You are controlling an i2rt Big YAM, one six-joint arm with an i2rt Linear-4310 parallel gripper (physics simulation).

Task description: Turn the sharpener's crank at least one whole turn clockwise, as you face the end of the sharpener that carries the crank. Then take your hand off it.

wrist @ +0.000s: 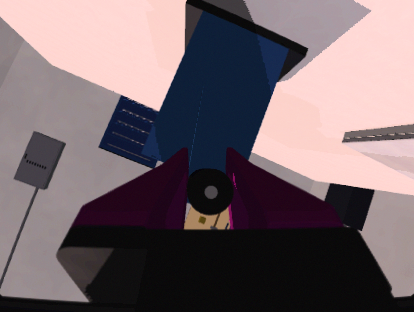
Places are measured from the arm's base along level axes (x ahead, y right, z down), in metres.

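Where they show: gripper, fingertip midpoint: (pixel 207 157).
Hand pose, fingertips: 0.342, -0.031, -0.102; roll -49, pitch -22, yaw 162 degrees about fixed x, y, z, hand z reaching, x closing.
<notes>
Things, the pixels of their top centre, and the offset from my fingertips, as dx, dy, dz. "pt": a spot on its surface instead.
- sharpener at a spot on its surface: (pixel 220 75) pt +0.003, -0.037, +0.064
- crank's round black knob at its top centre: (pixel 199 207) -0.005, +0.006, -0.027
The sharpener (pixel 220 75) shows in the wrist view as a long dark-blue body, tilted in the picture, with a black edge at its upper end. It runs from the top middle down behind the fingertips. The crank's round black knob (pixel 199 196) with a grey centre sits between the two purple fingers. My gripper (pixel 207 157) is shut on this knob, with a finger on each side of it. The crank's arm does not show clearly. The sharpener's lower end is hidden behind the knob and fingers.
A blue panel with pale lines (pixel 131 131) lies left of the sharpener. A grey box (pixel 40 160) with a thin rod or cable is at the far left. A dark box (pixel 349 206) is at the right, below a grey strip (pixel 380 133). A tan surface (pixel 192 224) shows between the fingers.
</notes>
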